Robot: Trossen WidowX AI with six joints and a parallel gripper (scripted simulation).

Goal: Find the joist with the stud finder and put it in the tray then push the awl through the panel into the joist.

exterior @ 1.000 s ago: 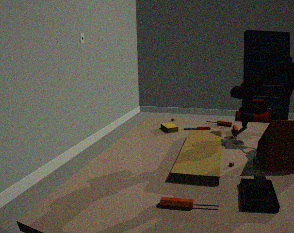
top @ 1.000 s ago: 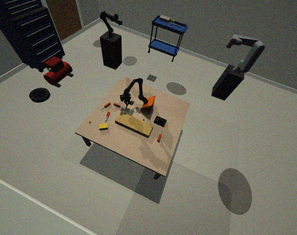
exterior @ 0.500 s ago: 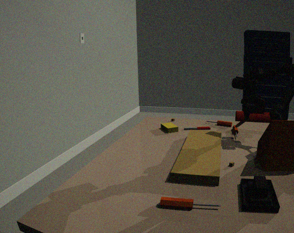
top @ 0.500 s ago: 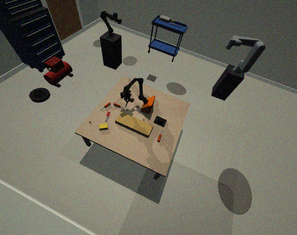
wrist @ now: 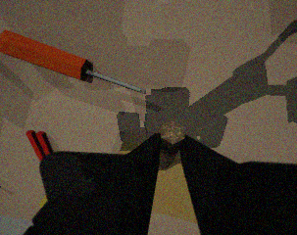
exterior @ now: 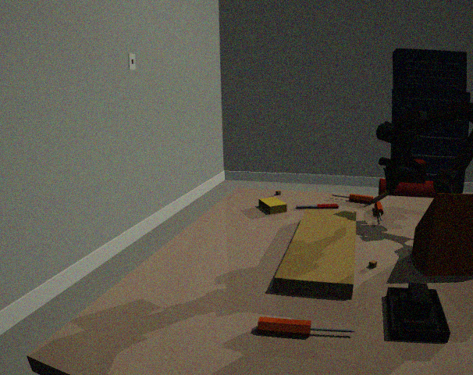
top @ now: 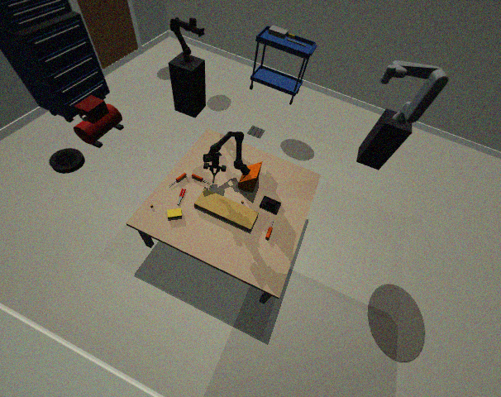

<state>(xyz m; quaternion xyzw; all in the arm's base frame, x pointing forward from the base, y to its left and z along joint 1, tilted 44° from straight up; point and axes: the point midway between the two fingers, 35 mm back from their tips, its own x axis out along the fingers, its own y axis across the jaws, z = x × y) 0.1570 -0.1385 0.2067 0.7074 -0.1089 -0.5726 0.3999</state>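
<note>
Now: the awl 50 mm ahead of my gripper tip, 20 mm below it and 10 mm to the left of it. The rest, counted from my gripper tip: black tray (550 mm to the left, 110 mm below, 10 mm behind); yellow block (430 mm ahead, 140 mm to the right, 110 mm below); stud finder (560 mm to the left, 70 mm below, 10 mm behind).
</note>
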